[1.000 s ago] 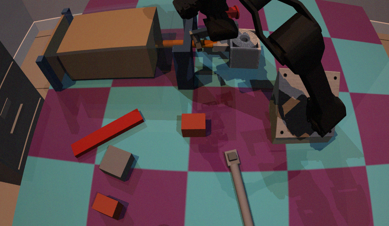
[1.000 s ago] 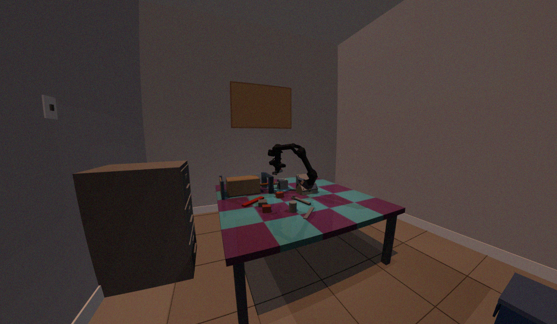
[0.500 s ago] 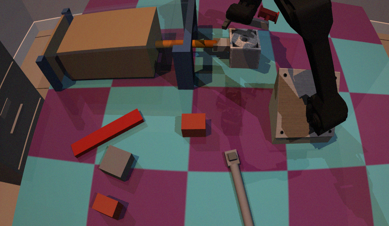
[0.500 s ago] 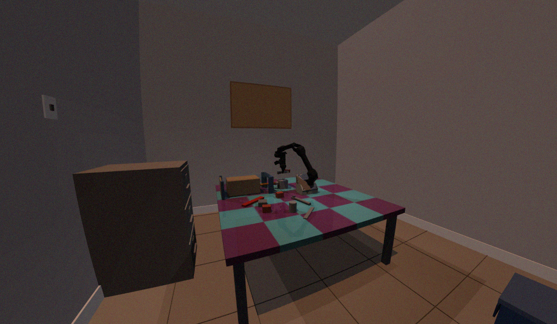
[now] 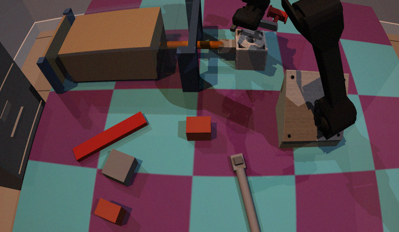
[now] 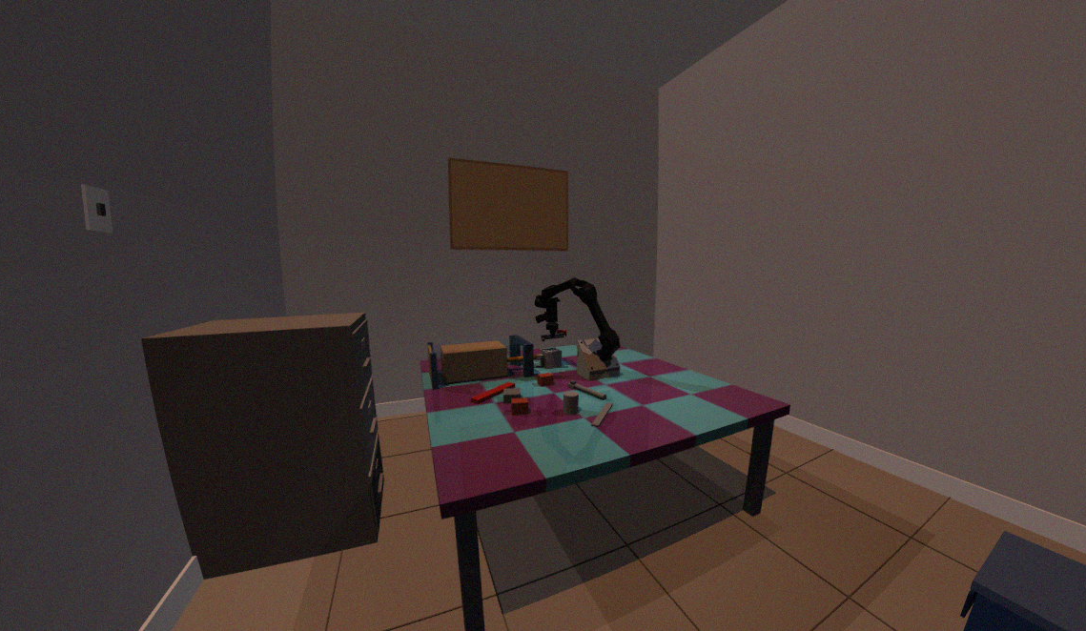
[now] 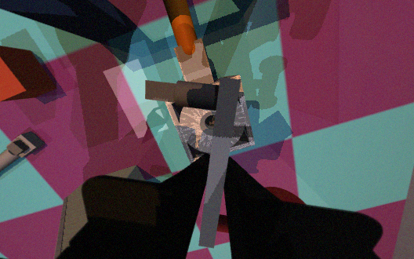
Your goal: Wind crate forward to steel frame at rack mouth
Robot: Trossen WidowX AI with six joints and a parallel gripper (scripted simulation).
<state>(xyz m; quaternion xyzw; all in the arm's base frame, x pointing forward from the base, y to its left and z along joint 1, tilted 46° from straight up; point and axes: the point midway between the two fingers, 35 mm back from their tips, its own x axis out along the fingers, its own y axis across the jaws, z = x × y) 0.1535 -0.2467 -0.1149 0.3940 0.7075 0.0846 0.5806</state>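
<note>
My gripper tip is now 60 mm past the red knob, 10 mm to the left of it and 20 mm below it. Round my gripper tip: grey crank handle 20 mm behind, 10 mm above; then blue steel frame 170 mm ahead, 10 mm to the right, 50 mm below; then grey winch 10 mm behind, 10 mm to the right, 130 mm below.
</note>
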